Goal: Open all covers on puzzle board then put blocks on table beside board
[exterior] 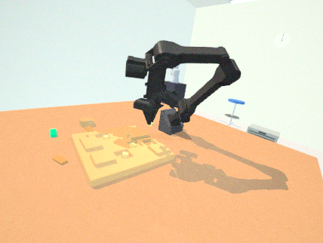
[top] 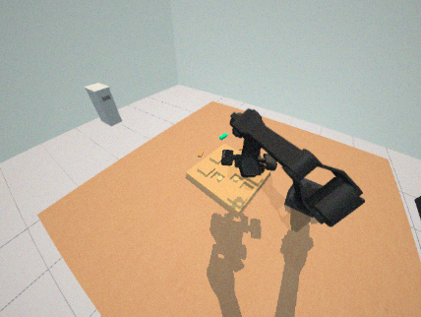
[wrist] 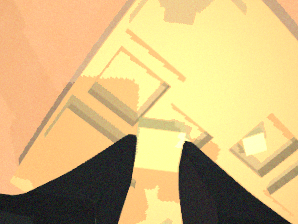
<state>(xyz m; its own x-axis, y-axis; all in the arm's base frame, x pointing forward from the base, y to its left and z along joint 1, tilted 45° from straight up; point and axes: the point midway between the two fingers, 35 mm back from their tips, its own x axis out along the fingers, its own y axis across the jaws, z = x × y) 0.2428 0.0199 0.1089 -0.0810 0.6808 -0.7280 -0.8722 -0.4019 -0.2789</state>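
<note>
Now: gripper tip 9 cm short of the tan puzzle board, 4 cm to the left of it and 9 cm above it.
</note>
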